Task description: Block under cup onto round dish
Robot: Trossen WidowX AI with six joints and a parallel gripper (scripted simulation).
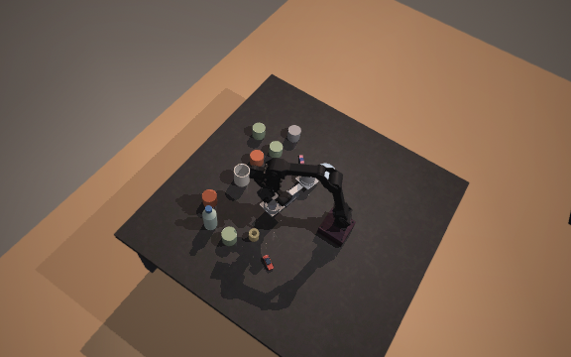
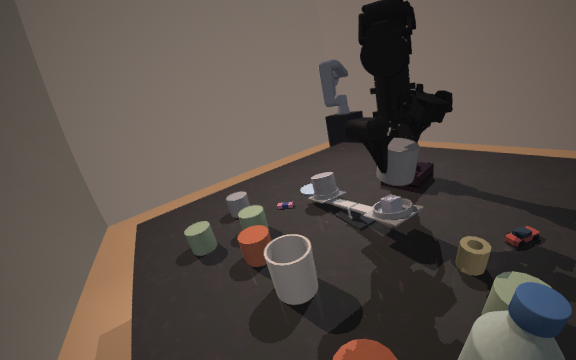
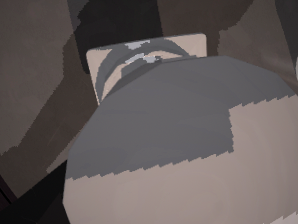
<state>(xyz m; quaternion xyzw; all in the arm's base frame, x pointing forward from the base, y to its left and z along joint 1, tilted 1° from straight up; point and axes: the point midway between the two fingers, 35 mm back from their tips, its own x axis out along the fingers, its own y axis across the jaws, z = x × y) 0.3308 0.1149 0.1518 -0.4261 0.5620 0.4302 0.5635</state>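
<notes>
Now: the pale round dish 13 cm behind my gripper tip, 37 cm to the right of it and 17 cm below it. Round my gripper tip: white mug: 22 cm ahead, 9 cm to the right, 13 cm below; then yellow tape ring: 15 cm to the left, 15 cm below; then blue-capped bottle: 21 cm ahead, 20 cm to the left, 6 cm below.
</notes>
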